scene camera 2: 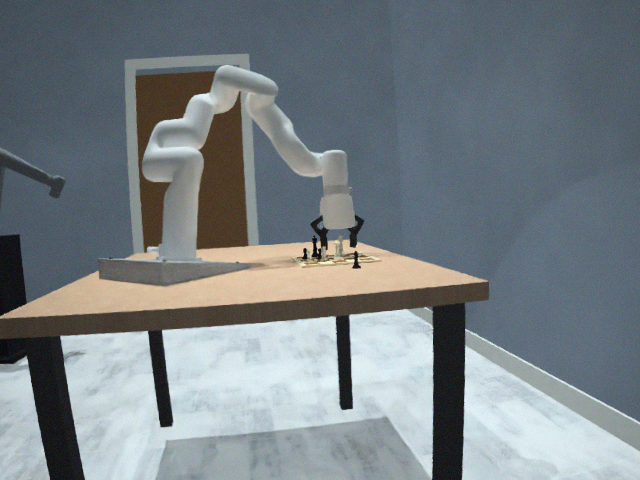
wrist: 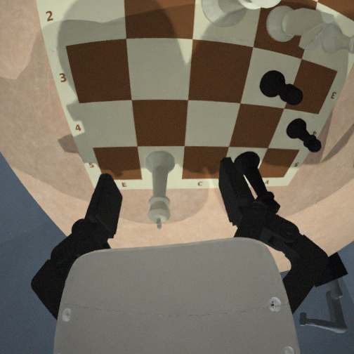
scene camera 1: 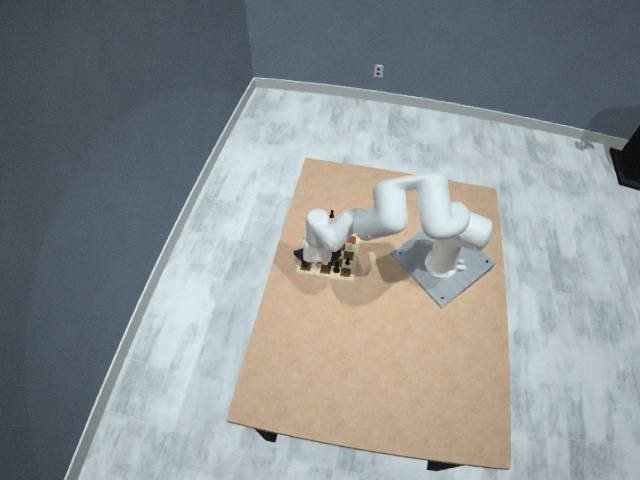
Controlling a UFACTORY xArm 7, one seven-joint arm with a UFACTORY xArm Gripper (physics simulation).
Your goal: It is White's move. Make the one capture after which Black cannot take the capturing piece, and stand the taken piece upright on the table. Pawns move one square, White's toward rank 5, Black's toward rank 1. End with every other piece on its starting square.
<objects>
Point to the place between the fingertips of my gripper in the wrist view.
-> At 166, 178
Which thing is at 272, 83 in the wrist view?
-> A black pawn.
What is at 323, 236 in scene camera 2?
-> My gripper.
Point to a tall black piece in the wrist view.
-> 247, 162
</objects>
